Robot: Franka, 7 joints.
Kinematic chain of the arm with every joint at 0, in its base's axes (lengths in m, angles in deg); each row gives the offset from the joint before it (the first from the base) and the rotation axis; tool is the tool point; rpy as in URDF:
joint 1: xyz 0 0 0.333 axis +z
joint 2: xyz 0 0 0 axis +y
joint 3: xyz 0 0 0.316 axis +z
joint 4: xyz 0.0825 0 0 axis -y
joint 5: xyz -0.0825 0 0.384 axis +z
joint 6: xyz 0 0 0 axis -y
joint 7: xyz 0.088 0 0 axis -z
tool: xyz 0 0 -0.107 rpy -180 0 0
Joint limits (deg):
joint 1: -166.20..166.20
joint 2: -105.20..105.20
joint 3: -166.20..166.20
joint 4: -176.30..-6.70
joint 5: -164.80..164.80
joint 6: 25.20..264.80
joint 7: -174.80..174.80
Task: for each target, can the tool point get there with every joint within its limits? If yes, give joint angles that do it. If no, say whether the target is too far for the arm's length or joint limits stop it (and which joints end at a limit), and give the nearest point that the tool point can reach.
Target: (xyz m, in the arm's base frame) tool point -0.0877 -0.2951 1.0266
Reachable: yes | joints -55.12 -30.32 -19.15 -82.09 58.96 169.89 10.21
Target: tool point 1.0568 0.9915 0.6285
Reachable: no: too far | nearest point 0.6130 0.5751 0.5044 | short by 0.621 m
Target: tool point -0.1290 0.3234 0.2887
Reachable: yes | joints 20.02 62.16 61.91 -160.49 -77.85 221.21 5.51
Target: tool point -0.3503 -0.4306 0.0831
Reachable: yes | joints -90.16 77.64 -56.83 -79.36 41.06 55.81 -29.58
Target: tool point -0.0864 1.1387 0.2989
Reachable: no: too far | nearest point -0.0649 0.8551 0.3074 | short by 0.285 m
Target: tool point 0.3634 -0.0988 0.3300
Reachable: yes | joints 138.95 -3.15 -132.91 -153.68 79.68 228.84 -24.33
